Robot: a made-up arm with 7 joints. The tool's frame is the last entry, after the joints. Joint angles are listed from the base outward. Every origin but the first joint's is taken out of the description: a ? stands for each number. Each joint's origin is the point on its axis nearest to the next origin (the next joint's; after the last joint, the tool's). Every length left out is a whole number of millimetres.
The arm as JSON. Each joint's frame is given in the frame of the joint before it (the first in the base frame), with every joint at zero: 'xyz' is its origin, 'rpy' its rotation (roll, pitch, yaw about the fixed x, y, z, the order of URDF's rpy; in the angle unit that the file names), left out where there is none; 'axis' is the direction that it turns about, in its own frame. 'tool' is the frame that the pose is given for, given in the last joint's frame.
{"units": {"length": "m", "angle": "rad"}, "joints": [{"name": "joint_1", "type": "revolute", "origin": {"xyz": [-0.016, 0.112, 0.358]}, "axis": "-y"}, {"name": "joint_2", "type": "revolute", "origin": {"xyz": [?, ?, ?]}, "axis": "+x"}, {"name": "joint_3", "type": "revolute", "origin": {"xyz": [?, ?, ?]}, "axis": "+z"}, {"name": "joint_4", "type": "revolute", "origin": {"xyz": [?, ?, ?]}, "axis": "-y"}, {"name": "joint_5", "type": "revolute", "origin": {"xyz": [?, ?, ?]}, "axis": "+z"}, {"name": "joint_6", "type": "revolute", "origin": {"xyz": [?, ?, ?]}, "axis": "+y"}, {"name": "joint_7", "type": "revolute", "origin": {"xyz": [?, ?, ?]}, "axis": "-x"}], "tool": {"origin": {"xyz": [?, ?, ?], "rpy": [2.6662, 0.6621, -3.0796]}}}
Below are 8 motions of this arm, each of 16 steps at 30 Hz.
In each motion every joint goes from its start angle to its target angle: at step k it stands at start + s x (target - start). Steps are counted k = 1, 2, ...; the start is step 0. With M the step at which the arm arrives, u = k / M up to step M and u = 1 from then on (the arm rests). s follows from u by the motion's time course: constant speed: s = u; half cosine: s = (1 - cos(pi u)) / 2; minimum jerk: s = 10 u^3 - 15 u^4 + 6 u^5.
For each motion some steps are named. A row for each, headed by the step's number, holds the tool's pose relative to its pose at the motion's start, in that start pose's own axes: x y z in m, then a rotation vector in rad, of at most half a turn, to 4 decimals.
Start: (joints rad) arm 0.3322 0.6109 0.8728 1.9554 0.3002 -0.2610 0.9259
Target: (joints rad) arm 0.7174 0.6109 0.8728 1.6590 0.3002 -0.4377 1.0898
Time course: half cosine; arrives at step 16
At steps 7, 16:
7: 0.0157 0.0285 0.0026 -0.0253 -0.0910 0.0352
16: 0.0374 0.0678 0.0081 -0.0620 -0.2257 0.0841

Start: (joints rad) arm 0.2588 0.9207 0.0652 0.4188 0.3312 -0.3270 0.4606
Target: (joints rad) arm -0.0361 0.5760 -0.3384 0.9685 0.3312 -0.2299 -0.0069
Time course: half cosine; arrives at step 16
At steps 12, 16:
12: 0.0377 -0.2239 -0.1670 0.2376 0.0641 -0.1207
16: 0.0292 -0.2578 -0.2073 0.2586 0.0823 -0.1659

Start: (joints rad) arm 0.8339 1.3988 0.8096 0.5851 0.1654 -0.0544 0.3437
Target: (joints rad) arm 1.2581 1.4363 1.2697 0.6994 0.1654 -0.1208 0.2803
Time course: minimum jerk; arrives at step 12
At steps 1, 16:
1: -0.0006 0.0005 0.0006 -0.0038 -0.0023 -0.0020
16: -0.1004 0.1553 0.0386 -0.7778 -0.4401 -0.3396

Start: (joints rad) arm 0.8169 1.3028 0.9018 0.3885 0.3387 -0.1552 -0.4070
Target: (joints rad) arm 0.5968 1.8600 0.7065 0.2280 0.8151 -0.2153 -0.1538
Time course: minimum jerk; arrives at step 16
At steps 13, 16:
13: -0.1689 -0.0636 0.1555 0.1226 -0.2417 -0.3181
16: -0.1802 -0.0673 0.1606 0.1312 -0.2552 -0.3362

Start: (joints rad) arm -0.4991 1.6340 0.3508 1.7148 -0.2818 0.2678 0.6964
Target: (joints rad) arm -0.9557 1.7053 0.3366 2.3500 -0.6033 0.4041 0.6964
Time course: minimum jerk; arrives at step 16
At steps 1, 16:
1: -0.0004 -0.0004 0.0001 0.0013 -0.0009 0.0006
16: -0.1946 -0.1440 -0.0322 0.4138 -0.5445 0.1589

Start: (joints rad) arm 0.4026 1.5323 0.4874 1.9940 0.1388 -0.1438 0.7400
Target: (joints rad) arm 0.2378 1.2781 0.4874 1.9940 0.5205 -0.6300 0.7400
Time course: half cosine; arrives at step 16
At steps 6, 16:
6: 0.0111 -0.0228 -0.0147 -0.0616 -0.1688 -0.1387
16: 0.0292 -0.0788 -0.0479 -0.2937 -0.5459 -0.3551

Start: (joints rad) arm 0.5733 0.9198 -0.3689 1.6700 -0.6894 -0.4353 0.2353
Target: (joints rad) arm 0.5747 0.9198 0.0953 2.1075 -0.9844 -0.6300 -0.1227
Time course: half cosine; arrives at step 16
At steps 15, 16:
15: -0.0871 0.1590 0.0410 -0.0811 -0.5625 0.7777
16: -0.0884 0.1602 0.0412 -0.0801 -0.5679 0.7849

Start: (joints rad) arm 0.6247 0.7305 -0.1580 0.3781 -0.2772 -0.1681 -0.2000
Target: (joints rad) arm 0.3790 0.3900 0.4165 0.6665 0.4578 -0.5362 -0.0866
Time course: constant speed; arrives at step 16
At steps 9, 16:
9: -0.0270 -0.0469 -0.0375 -0.5023 0.1289 -0.5445
16: -0.0325 -0.0583 -0.0801 -0.9848 0.2108 -0.8075

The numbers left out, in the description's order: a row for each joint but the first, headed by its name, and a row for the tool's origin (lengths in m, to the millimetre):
joint_2: -0.003 0.0 -0.02
joint_3: 0.0 0.02 -0.298
joint_4: 0.023 -0.018 0.0
joint_5: 0.013 0.0 -0.313
joint_6: -0.006 -0.005 0.0
joint_7: 0.013 0.0 0.002
tool: 0.0 0.001 0.002

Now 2 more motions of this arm.
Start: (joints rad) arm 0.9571 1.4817 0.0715 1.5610 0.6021 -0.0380 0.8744
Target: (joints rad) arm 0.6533 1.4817 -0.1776 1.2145 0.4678 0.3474 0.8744
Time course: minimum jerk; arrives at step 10
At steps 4, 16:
4: 0.0588 -0.0059 -0.0357 -0.0763 0.3162 -0.0659
16: 0.1536 -0.0316 -0.1480 -0.1930 1.0188 -0.1188

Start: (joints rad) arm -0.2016 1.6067 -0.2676 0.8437 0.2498 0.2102 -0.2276
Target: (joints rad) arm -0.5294 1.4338 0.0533 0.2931 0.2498 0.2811 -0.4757
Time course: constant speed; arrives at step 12
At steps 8, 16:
8: 0.0963 0.0033 -0.0761 -0.0938 0.2869 0.3229
16: 0.1386 0.0175 -0.1332 -0.1065 0.4254 0.5166

